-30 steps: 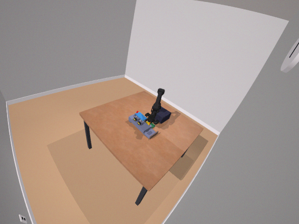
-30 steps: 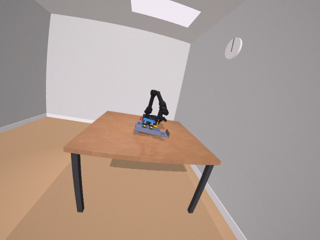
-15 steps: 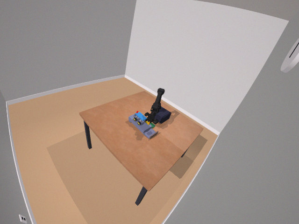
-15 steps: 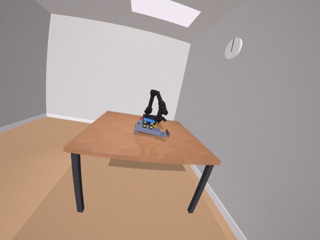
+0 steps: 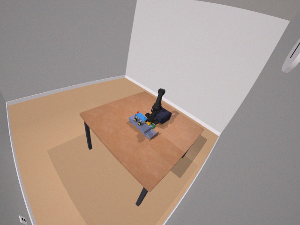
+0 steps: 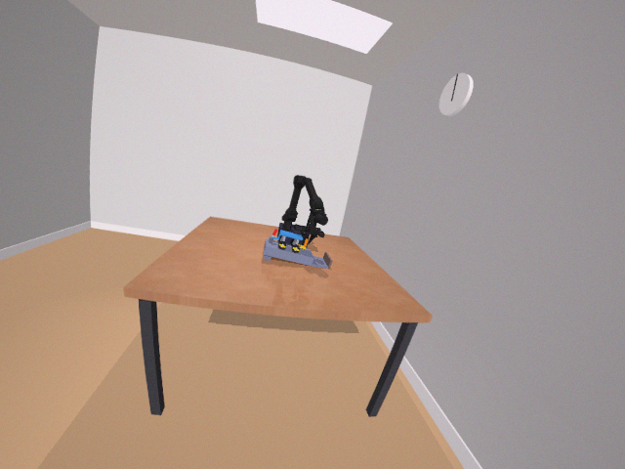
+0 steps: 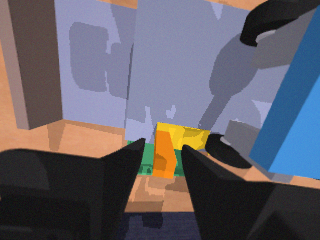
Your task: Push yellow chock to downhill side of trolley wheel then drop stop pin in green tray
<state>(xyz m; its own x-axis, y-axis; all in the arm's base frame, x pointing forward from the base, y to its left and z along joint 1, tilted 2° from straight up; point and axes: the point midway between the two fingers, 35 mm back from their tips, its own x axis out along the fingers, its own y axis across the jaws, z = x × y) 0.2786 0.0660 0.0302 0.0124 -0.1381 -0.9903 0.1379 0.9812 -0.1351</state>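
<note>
Now: the yellow chock 2 cm to the right of my gripper tip and 1 cm below it. The rest, counted from my gripper tip: blue trolley: 12 cm to the right, 4 cm ahead, 2 cm above; green tray: 10 cm below, 7 cm behind, 1 cm to the right; grey ramp: 11 cm to the right, 5 cm below, 4 cm ahead.
</note>
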